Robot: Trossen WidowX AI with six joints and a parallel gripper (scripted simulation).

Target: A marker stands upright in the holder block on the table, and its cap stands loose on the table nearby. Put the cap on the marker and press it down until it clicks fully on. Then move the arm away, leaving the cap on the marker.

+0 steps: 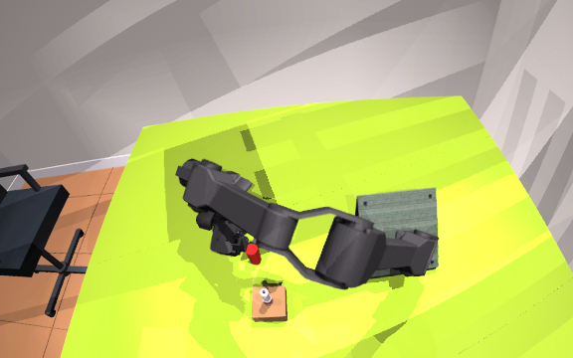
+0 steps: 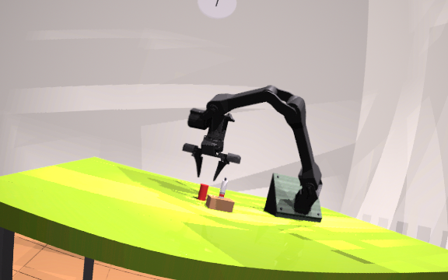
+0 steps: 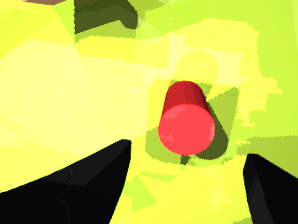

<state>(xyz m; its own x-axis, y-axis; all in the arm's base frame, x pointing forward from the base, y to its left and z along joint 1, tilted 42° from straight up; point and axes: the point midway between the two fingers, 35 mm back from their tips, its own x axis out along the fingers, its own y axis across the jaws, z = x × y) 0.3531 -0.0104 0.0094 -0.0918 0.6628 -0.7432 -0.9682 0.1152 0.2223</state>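
The red cap lies 40 mm below my gripper tip.
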